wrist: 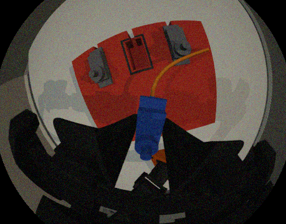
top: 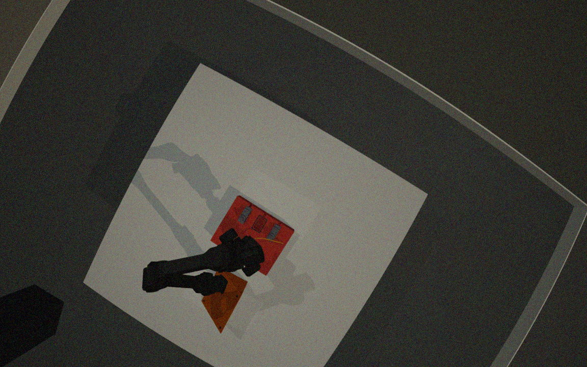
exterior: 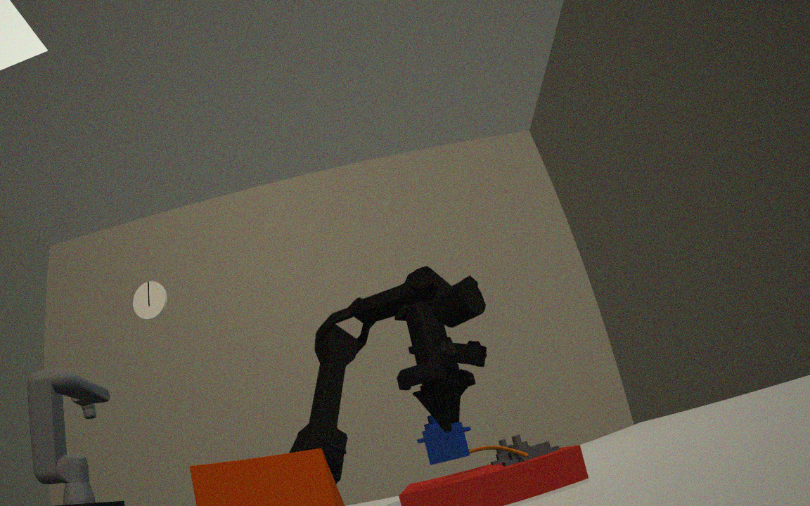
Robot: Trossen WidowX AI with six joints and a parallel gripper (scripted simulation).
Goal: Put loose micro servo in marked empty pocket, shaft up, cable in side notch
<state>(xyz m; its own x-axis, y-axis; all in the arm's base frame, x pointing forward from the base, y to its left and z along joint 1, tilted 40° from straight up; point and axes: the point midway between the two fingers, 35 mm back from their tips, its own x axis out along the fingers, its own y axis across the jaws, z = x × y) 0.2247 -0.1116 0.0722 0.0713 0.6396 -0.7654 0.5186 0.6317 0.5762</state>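
My gripper tip is now 100 mm above the red deck and 10 mm past it.
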